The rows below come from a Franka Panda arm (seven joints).
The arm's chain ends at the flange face. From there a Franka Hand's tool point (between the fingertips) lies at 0.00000 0.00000 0.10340 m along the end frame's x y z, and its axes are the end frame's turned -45 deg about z.
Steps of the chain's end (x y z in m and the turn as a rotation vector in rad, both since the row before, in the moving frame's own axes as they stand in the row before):
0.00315 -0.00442 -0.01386 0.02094 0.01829 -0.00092
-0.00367 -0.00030 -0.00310 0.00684 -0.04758 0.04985
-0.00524 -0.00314 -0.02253 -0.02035 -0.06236 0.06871
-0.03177 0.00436 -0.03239 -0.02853 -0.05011 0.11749
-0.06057 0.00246 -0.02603 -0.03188 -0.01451 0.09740
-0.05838 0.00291 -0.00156 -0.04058 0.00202 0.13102
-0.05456 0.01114 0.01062 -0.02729 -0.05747 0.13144
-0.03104 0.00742 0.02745 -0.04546 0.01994 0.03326
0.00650 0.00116 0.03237 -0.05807 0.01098 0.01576
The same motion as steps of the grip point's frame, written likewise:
0.00822 -0.00109 -0.01390 0.00187 0.02774 -0.00092
-0.00526 -0.00686 -0.00322 0.03848 -0.02881 0.04985
-0.00742 -0.00920 -0.02275 0.02971 -0.05848 0.06871
-0.03119 -0.02129 -0.03256 0.01526 -0.05561 0.11749
-0.04802 -0.03999 -0.02609 -0.01228 -0.03280 0.09740
-0.04635 -0.03630 -0.00165 -0.03012 -0.02727 0.13102
-0.05249 -0.03331 0.01041 0.02134 -0.05993 0.13144
-0.02914 -0.01195 0.02732 -0.04624 -0.01805 0.03326
0.00030 0.01043 0.03219 -0.04883 -0.03330 0.01576

